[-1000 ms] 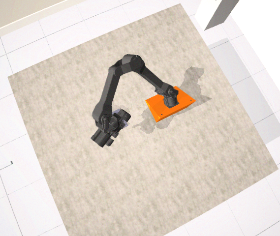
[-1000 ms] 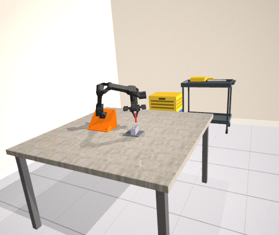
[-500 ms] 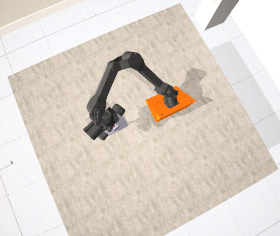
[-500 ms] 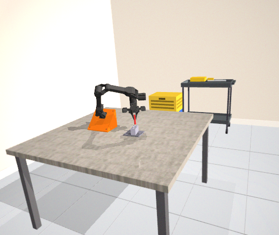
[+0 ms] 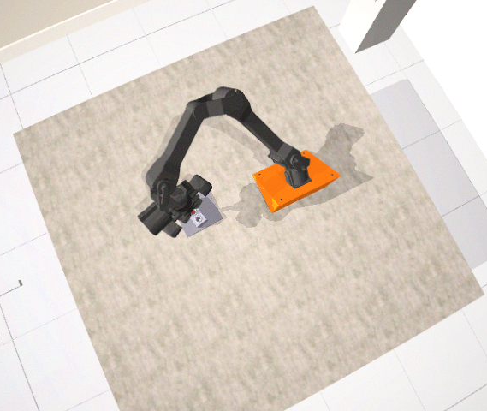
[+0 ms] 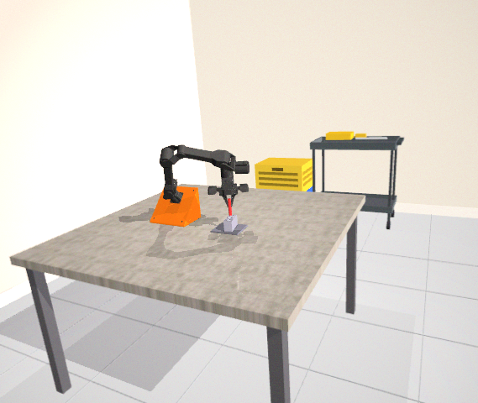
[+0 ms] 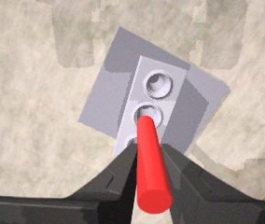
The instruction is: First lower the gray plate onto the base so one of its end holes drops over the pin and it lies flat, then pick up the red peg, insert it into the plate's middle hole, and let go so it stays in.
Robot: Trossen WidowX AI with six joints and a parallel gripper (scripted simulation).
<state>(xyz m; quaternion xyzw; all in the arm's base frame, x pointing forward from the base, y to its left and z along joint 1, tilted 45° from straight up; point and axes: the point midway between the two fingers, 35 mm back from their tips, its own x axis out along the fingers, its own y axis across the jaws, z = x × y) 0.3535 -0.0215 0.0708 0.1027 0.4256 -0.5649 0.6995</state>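
Right now the red peg is right at my gripper tip. Also, from my gripper tip: gray plate: 7 cm below.
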